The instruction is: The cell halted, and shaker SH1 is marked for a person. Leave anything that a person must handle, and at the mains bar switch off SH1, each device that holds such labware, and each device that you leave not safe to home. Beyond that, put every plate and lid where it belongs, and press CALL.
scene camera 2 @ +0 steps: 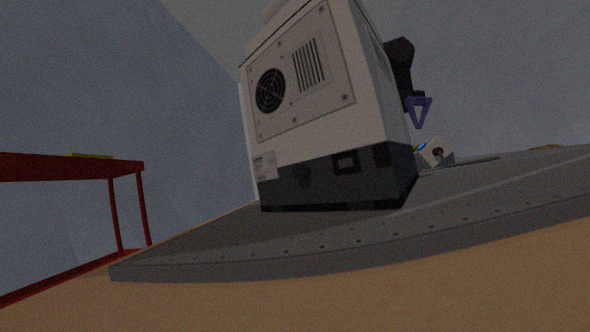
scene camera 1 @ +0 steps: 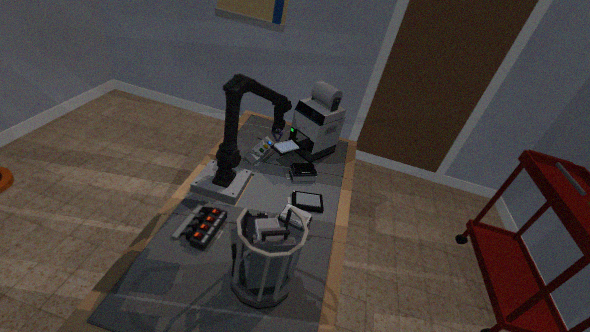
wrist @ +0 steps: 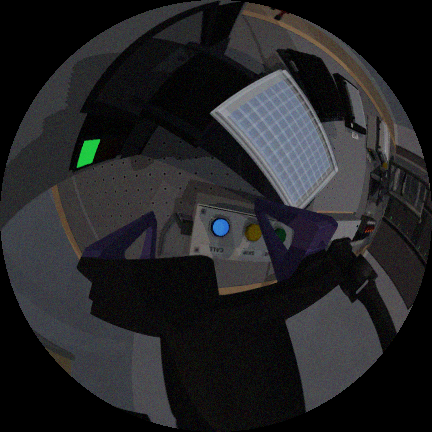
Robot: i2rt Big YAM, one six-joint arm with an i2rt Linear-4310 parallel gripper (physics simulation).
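Pixels of known places: gripper, fingertip midpoint: (scene camera 1: 278, 137) (wrist: 204, 209); arm's base at its link origin: (scene camera 1: 224, 179) (wrist: 335, 248).
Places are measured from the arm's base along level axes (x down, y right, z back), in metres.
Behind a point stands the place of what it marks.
My gripper (scene camera 1: 277, 134) {x -0.069, y -0.431, z -0.159 m} (wrist: 204, 209) {x -0.069, y -0.431, z -0.159 m} is open and empty, above the control box (scene camera 1: 259, 151) {x -0.036, y -0.265, z -0.090 m} (wrist: 232, 252) {x -0.041, y -0.387, z -0.079 m}. In the wrist view the blue CALL button (wrist: 220, 227) {x -0.030, y -0.406, z -0.114 m} shows between its fingers, with a gap to the fingertips. A clear-gridded white plate (scene camera 1: 286, 146) {x -0.079, y -0.346, z -0.232 m} (wrist: 280, 135) {x -0.076, y -0.374, z -0.233 m} sits level on the dark holder in front of the white instrument (scene camera 1: 327, 131) {x -0.174, y -0.492, z -0.437 m} (scene camera 2: 310, 120) {x -0.079, y -0.695, z -0.407 m}. A black device (scene camera 1: 303, 170) {x -0.031, y -0.234, z -0.374 m} and a black-framed one with a pale top (scene camera 1: 307, 200) {x 0.008, y -0.046, z -0.448 m} stand nearer the mains bar. The mains bar (scene camera 1: 206, 228) {x -0.012, y 0.340, z -0.073 m} has several orange-lit switches. I cannot read which device is SH1.
A round cage-like stand (scene camera 1: 267, 253) {x -0.286, y 0.559, z -0.386 m} holding white and dark parts stands at the near end. A white object (scene camera 1: 296, 216) {x -0.045, y 0.139, z -0.423 m} lies beside it. A green light (scene camera 1: 292, 130) {x -0.094, y -0.520, z -0.222 m} (wrist: 88, 153) {x -0.097, y -0.522, z -0.218 m} glows by the instrument. A red cart (scene camera 1: 500, 250) (scene camera 2: 70, 167) stands off the table.
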